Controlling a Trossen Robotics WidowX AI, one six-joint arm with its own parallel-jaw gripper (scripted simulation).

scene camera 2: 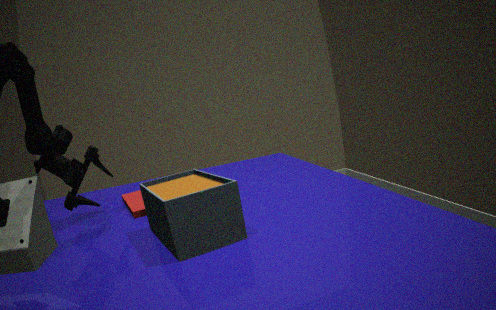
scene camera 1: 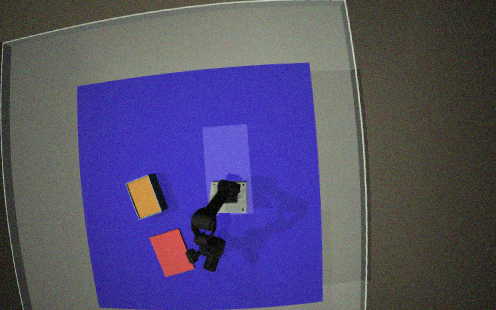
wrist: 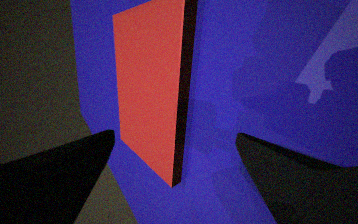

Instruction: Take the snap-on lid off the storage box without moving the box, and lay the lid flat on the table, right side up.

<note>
My gripper is open, holding nothing. Further things: a red lid.
My gripper shows as well in the wrist view.
</note>
